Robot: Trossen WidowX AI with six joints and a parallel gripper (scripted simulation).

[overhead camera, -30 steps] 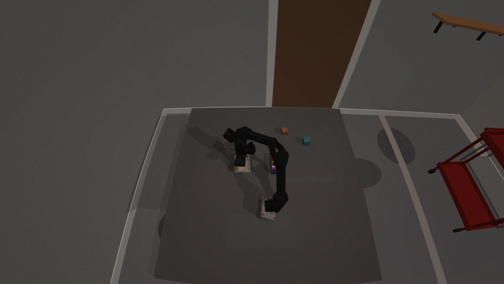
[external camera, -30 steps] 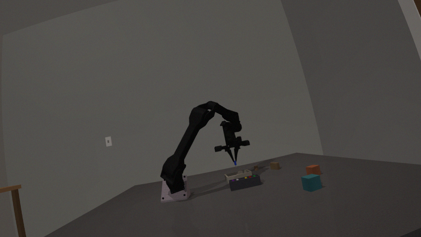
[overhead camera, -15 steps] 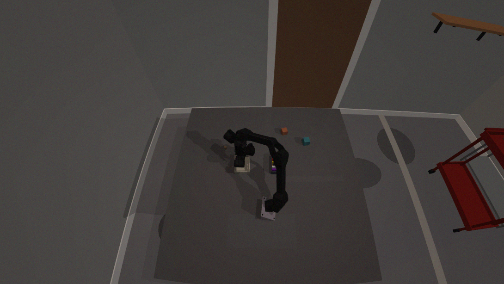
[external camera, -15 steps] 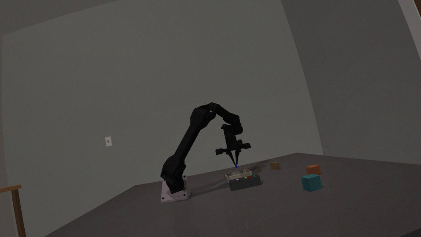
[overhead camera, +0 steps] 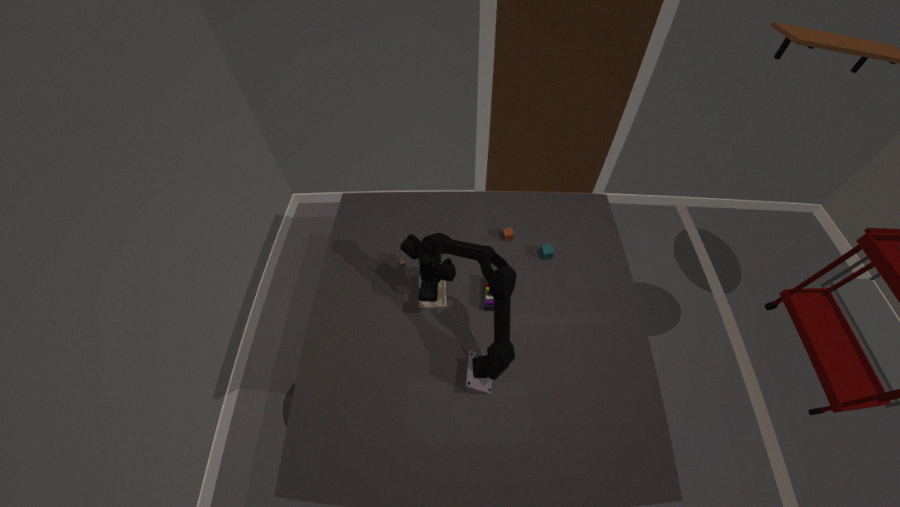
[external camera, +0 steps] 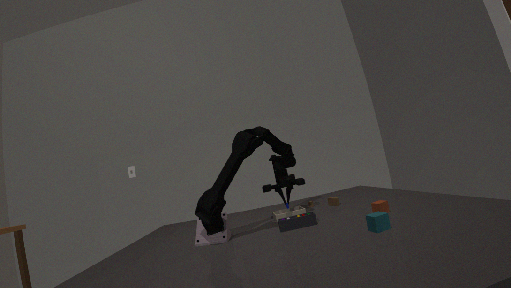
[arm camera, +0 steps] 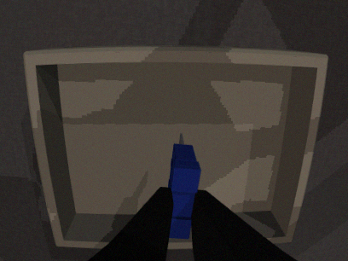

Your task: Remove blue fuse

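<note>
The blue fuse is 2 cm below my gripper tip. The rest, counted from my gripper tip: beige tray: 5 cm below; then orange cube: 25 cm ahead, 32 cm to the right, 4 cm below; then teal cube: 15 cm ahead, 47 cm to the right, 4 cm below.
</note>
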